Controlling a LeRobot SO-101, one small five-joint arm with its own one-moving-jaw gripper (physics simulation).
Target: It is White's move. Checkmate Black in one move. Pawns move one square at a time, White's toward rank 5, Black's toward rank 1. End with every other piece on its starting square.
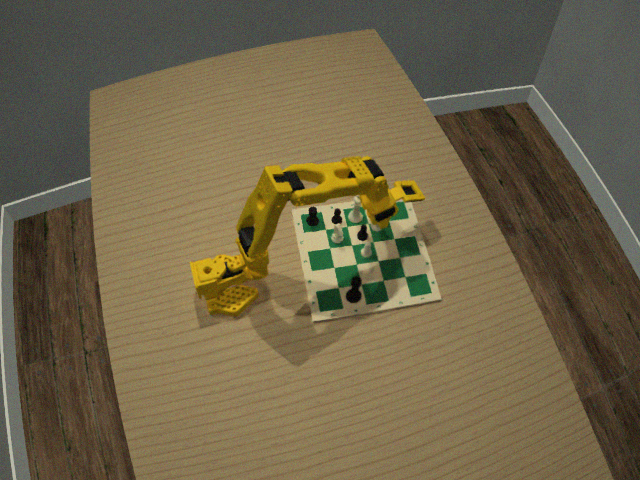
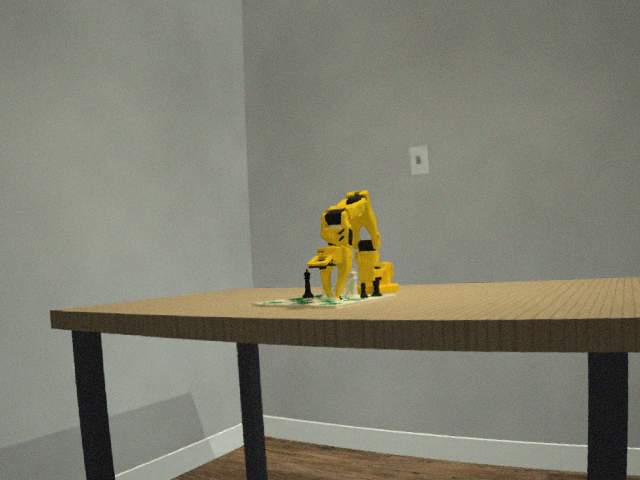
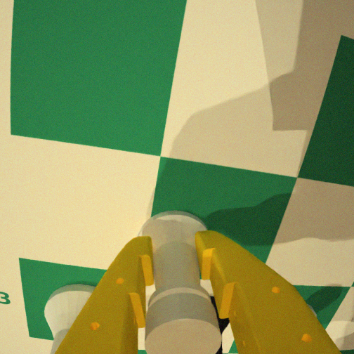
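Pixels of known places: hand, tool point: (image 1: 378,219) (image 2: 336,295); arm's base, link origin: (image 1: 239,284).
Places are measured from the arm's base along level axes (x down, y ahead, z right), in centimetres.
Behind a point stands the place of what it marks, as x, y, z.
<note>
My gripper (image 1: 381,225) (image 2: 331,296) (image 3: 174,236) is shut on a white rook (image 1: 376,226) @[-1.6, 25.4, -3.2] (image 3: 176,275), its jaws pressing on both sides. The rook is upright, low over the left part of a green square of the chessboard (image 1: 413,266) @[-0.6, 29.0, 5.7] (image 2: 276,303) @[-0.6, 30.6, 7.2] (image 3: 75,200); whether its base touches is unclear. The black king (image 1: 354,291) @[-3.4, 17.1, 8.3] (image 2: 307,285) @[-3.3, 17.8, 7.6] stands alone near one edge. The white king (image 1: 355,212) @[-2.9, 22.5, -6.2] (image 2: 353,285) @[-3.5, 23.3, -6.8] stands beside my gripper. A black pawn (image 1: 362,233) @[-2.0, 22.4, -2.4] and a white pawn (image 1: 366,249) @[-2.7, 21.7, 1.2] stand near the rook.
Another black pawn (image 1: 337,216) @[-2.1, 19.4, -6.8] (image 2: 363,290) @[-2.2, 19.8, -7.3] stands beside the white king. A black piece (image 1: 312,217) @[-2.4, 15.2, -7.7] (image 2: 376,287) @[-2.4, 15.8, -8.4] stands at the corner nearer my base. Another white piece (image 1: 337,236) @[-2.1, 18.1, -2.9] stands between them and the white pawn. A white base (image 3: 70,305) shows beside my left jaw.
</note>
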